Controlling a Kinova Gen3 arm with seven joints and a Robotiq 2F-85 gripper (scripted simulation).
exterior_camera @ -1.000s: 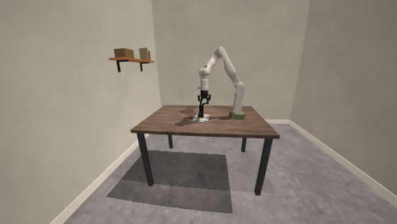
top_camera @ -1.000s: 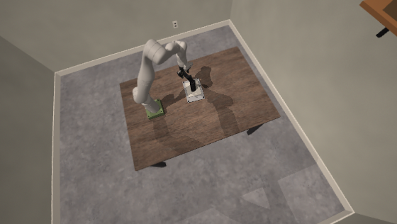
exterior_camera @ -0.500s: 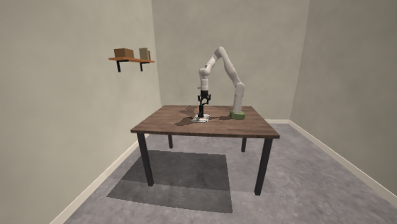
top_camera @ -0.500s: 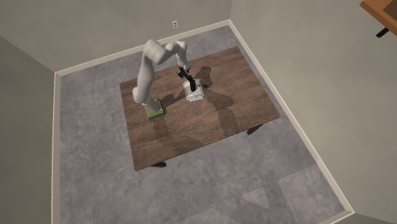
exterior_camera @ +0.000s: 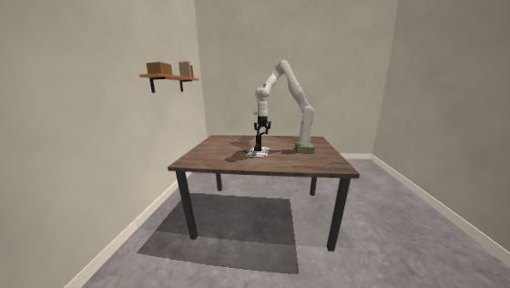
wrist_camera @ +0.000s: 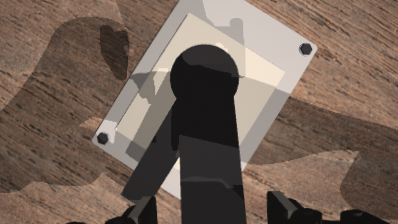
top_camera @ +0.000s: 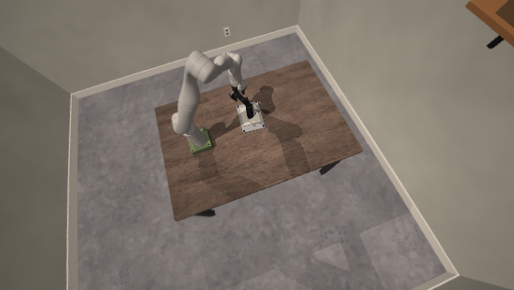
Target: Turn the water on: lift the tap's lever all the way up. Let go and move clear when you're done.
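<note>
Right now my hand is 2 cm short of the black lever, 2 cm to the left of it and 1 cm above it. The rest, counted from my hand: tap: 4 cm ahead, 4 cm to the right, 8 cm below.
</note>
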